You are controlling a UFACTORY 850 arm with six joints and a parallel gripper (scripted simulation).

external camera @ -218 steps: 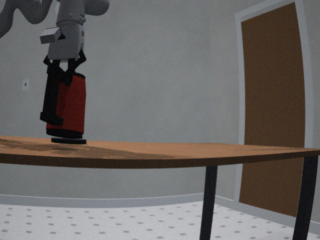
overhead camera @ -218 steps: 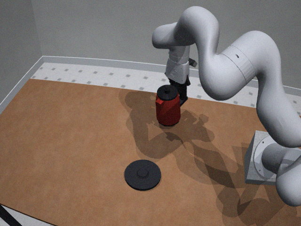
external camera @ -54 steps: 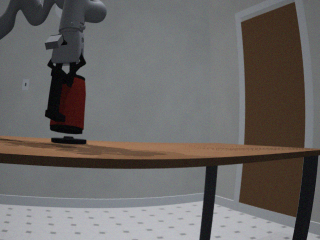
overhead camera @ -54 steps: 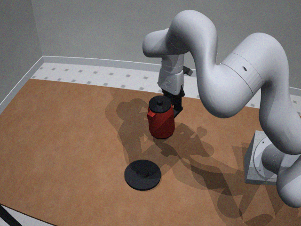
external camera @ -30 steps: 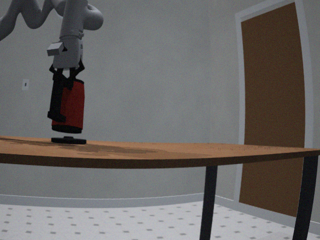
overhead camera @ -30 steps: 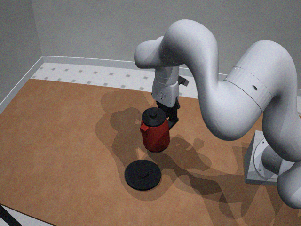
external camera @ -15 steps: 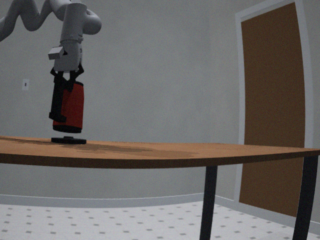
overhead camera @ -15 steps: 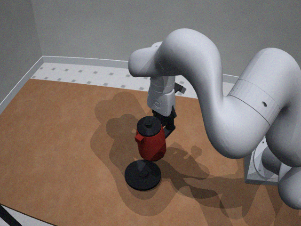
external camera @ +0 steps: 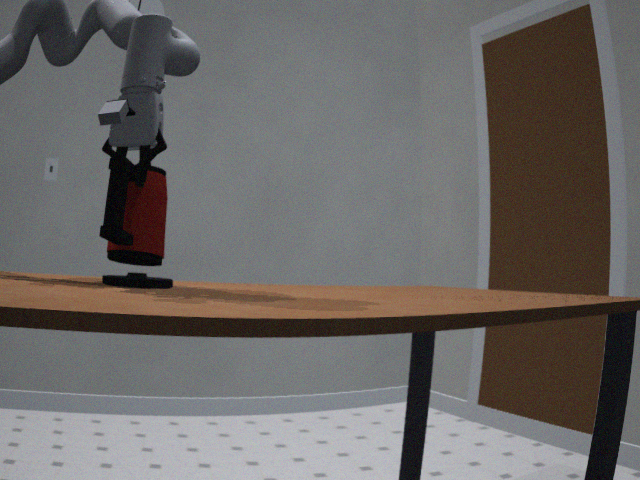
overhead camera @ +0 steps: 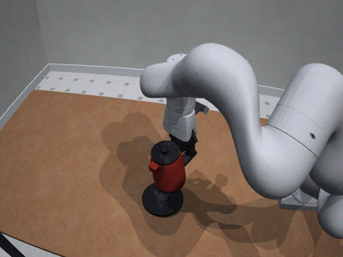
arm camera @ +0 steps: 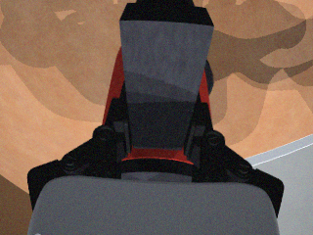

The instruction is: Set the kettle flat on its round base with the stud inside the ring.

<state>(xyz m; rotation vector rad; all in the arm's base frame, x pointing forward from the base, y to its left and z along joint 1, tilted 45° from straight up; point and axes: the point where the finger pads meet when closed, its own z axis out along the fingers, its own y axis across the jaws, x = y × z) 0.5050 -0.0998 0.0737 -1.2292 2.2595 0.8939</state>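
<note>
My gripper is now 1 cm short of the red kettle, 2 cm to the right of it and 6 cm above it. The rest, counted from my hand: black round base 4 cm ahead, 10 cm to the left, 19 cm below.
</note>
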